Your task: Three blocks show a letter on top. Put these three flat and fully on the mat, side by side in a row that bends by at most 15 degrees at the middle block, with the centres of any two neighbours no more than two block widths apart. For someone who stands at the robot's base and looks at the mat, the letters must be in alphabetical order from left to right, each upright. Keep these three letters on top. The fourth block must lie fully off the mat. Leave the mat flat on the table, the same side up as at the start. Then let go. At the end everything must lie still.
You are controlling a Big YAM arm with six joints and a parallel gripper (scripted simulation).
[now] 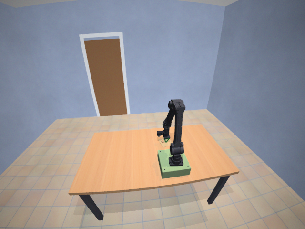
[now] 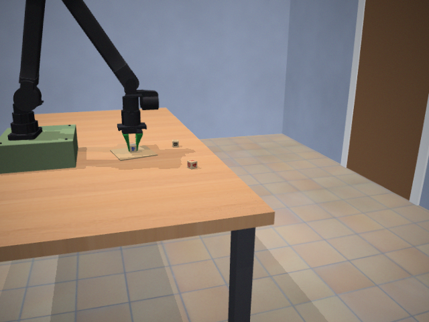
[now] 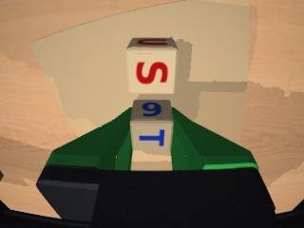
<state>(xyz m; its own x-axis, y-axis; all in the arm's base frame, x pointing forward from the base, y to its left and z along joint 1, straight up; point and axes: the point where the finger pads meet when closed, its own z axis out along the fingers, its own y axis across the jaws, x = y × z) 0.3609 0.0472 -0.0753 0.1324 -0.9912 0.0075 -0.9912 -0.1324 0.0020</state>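
Right now my hand is 20 mm above the tan mat.
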